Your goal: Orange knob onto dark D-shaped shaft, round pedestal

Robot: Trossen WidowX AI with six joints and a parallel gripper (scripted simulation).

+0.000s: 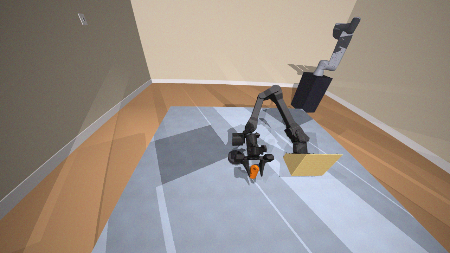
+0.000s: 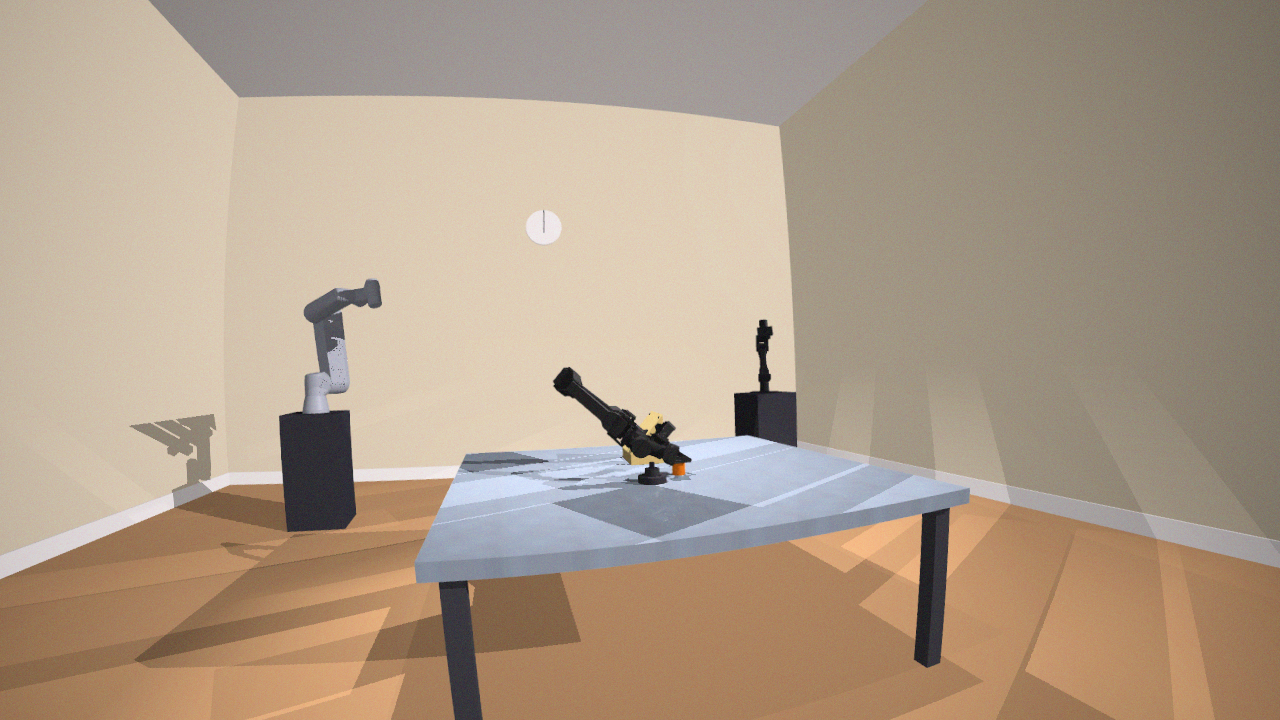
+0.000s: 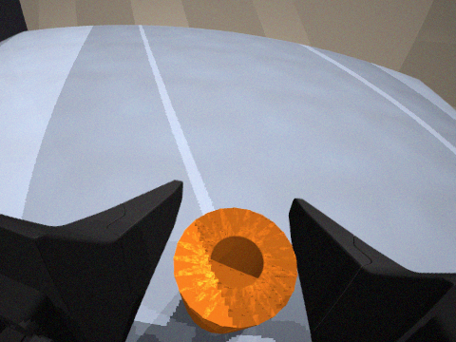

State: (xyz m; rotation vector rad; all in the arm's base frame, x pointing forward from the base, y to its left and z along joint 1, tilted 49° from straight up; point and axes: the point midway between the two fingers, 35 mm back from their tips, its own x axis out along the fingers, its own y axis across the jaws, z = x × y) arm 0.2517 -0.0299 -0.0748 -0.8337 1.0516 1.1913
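Right now the orange knob is 3 cm to the right of my gripper tip and 2 cm below it. From my gripper tip the other things lie so: dark round pedestal (15 cm to the right, 6 cm ahead, 2 cm below).
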